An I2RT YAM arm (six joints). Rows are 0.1 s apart.
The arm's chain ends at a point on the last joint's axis. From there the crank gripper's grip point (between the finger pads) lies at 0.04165 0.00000 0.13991 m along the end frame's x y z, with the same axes.
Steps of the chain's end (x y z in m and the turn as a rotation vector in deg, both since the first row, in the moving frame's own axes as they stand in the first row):
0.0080 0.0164 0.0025 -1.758 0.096 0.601
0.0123 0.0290 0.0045 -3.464 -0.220 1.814
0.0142 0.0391 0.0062 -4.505 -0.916 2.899
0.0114 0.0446 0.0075 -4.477 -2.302 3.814
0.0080 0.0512 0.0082 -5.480 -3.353 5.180
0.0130 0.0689 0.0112 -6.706 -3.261 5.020
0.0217 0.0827 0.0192 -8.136 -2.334 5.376
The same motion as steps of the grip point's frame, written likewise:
0.0082 0.0211 0.0024 -1.758 0.096 0.601
0.0116 0.0388 0.0044 -3.464 -0.220 1.814
0.0116 0.0522 0.0063 -4.505 -0.916 2.899
0.0053 0.0582 0.0085 -4.477 -2.302 3.814
-0.0010 0.0680 0.0096 -5.480 -3.353 5.180
0.0041 0.0886 0.0122 -6.706 -3.261 5.020
0.0149 0.1062 0.0191 -8.136 -2.334 5.376

